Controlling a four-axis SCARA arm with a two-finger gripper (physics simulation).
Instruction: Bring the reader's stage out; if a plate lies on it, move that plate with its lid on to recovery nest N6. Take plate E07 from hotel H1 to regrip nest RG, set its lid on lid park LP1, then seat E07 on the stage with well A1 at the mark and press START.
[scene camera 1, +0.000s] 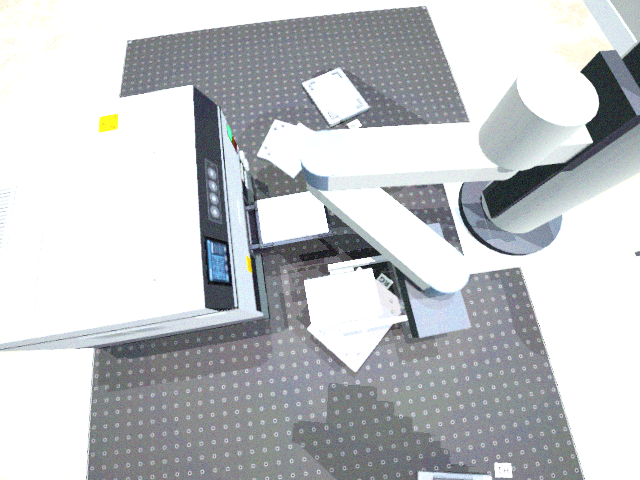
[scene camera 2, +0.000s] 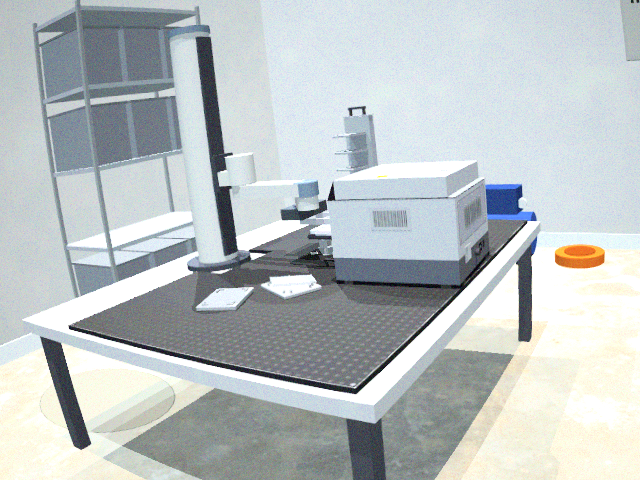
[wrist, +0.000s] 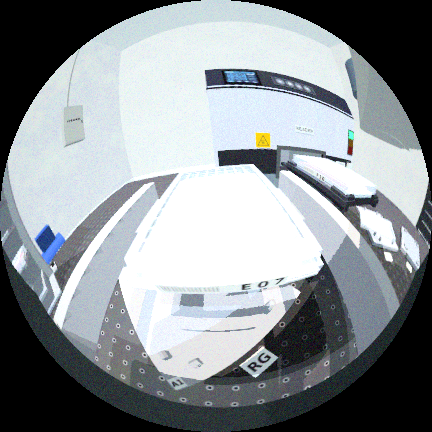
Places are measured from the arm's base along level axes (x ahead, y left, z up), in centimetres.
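Pixels of known places: gripper, between the fingertips: (scene camera 1: 333, 298) (wrist: 216, 185); arm's base, origin of its link: (scene camera 1: 507, 207) (scene camera 2: 219, 262).
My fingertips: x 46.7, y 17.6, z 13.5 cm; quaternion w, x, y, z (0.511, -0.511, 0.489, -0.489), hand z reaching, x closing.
Note:
For each thing: its top centre in the pictures, then the offset to it from my fingertips.
- plate E07, centre of its top: (wrist: 215, 187) (scene camera 1: 342, 296) dx -1.6, dy -0.1, dz +0.5 cm
- white regrip nest RG, centre of its top: (wrist: 177, 271) (scene camera 1: 357, 316) dx -4.3, dy +3.5, dz -5.2 cm
- reader's stage, centre of its top: (wrist: 326, 169) (scene camera 1: 284, 218) (scene camera 2: 338, 230) dx +7.3, dy -16.8, dz -0.4 cm
- white plate, centre of its top: (wrist: 334, 166) (scene camera 1: 291, 214) (scene camera 2: 333, 227) dx +5.7, dy -16.9, dz +0.7 cm
- reader, centre of its top: (scene camera 1: 82, 201) (scene camera 2: 408, 169) (wrist: 266, 91) dx +33.4, dy -15.4, dz +18.2 cm
- pale holder with pins, centre of its top: (scene camera 1: 294, 143) (scene camera 2: 289, 282) (wrist: 379, 221) dx +3.9, dy -41.0, dz -10.2 cm
- flat nest with corner marks, centre of its top: (scene camera 2: 225, 295) (scene camera 1: 335, 92) dx -8.8, dy -55.8, dz -10.4 cm
My gripper (scene camera 1: 333, 299) (wrist: 216, 185) is shut on plate E07 (scene camera 1: 341, 295) (wrist: 222, 225), whose label faces the wrist camera. Whether its lid is on is too washed out to tell. E07 is above the white regrip nest RG (scene camera 1: 356, 356) (wrist: 200, 345), turned at an angle to it, and hides much of it. The reader's stage (scene camera 1: 294, 241) (wrist: 356, 201) is out and bears a white plate (scene camera 1: 292, 217) (wrist: 335, 175). The reader (scene camera 1: 118, 206) (scene camera 2: 392, 227) (wrist: 280, 115) stands behind it. Hotel H1 (scene camera 2: 359, 126) shows partly. START is not readable.
A pale holder with pins (scene camera 1: 273, 139) (scene camera 2: 284, 293) has a white slab over it. A flat nest with corner marks (scene camera 1: 336, 96) (scene camera 2: 224, 298) lies farther off; their names are unreadable. The arm's column (scene camera 2: 188, 144) stands at the table's edge.

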